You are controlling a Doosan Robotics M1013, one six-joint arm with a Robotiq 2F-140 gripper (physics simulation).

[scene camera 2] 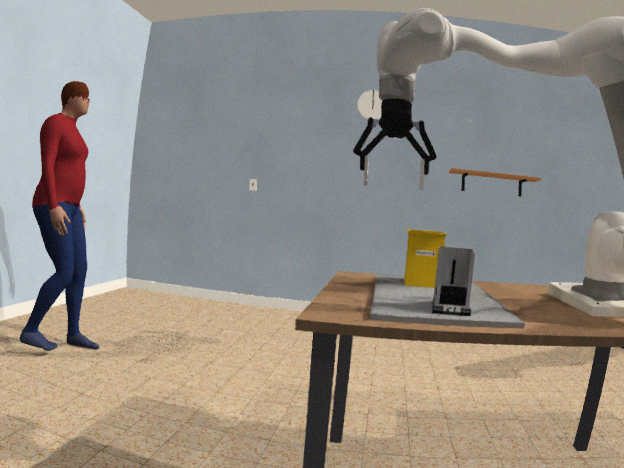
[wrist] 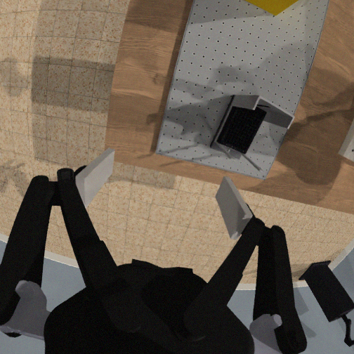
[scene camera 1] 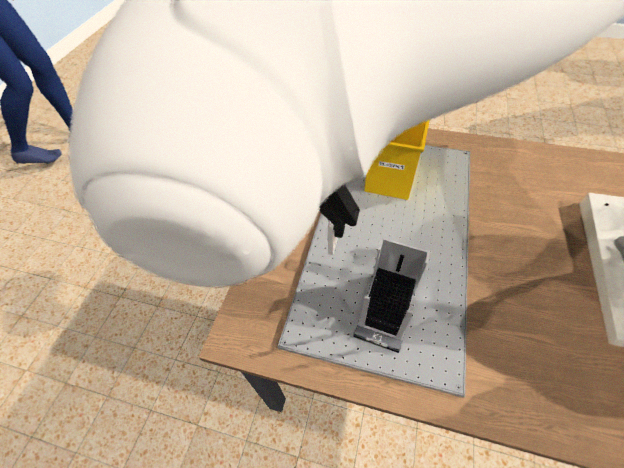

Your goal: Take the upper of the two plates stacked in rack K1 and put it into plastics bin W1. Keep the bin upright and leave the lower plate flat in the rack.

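Places are measured from the arm's base along level axes (x right, y back, z down), in centimetres.
Where they show: gripper, between the fingertips: (scene camera 2: 393, 187); arm's base, origin of its link: (scene camera 2: 604, 295).
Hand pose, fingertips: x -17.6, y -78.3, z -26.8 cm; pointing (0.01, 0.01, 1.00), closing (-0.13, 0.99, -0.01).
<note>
Each offset is from my fingertips to the top centre of the thing. Level surfaces: height alone.
Rack K1 @[dx +2.9, dy +18.0, dz +14.1 cm] (scene camera 1: 388, 256) (scene camera 2: 446, 266) (wrist: 277, 115), a grey upright holder with a slot in its wall, stands on the perforated board. A black, finely textured plate @[dx +3.9, dy +18.2, dz +24.6 cm] (scene camera 1: 390, 299) (scene camera 2: 453, 296) (wrist: 243, 129) lies low in it; I cannot tell the upper plate from the lower one. The yellow plastics bin W1 @[dx +45.2, dy +18.4, dz +11.3 cm] (scene camera 1: 390, 181) (scene camera 2: 422, 269) (wrist: 275, 6) stands upright behind the rack; the arm covers part of it in scene camera 1. My gripper (scene camera 2: 393, 185) (wrist: 167, 174) is open and empty, high above the table, left of the rack in the scene camera 2 view.
The grey perforated board @[dz +29.3 cm] (scene camera 1: 438, 211) (scene camera 2: 398, 304) (wrist: 215, 50) lies on the wooden table @[dz +30.6 cm] (scene camera 1: 514, 226) (scene camera 2: 327, 304) (wrist: 137, 95). The robot's white base plate (scene camera 1: 604, 251) (scene camera 2: 564, 292) is at the right. A person (scene camera 1: 17, 90) (scene camera 2: 65, 161) stands left of the table. A shelf (scene camera 2: 493, 175) hangs on the wall.
</note>
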